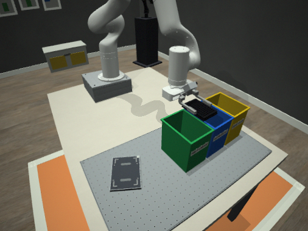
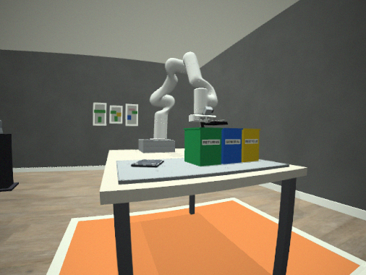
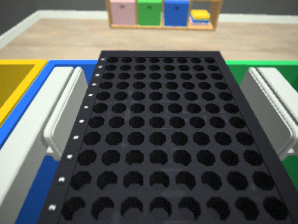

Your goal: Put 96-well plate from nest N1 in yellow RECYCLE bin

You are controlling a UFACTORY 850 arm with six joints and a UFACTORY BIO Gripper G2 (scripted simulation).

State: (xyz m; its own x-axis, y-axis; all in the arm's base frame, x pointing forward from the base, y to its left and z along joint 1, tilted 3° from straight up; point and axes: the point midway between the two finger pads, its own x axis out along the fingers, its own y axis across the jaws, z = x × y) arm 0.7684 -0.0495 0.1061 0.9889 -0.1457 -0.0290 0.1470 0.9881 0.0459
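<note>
Now: the yellow recycle bin 5 cm ahead of my hand, 17 cm to the left of it and 13 cm below it. The rest, counted from my hand: black 96-well plate: 1 cm below; then blue bin: 3 cm ahead, 4 cm to the left, 13 cm below; then green bin: 1 cm ahead, 9 cm to the right, 13 cm below.
</note>
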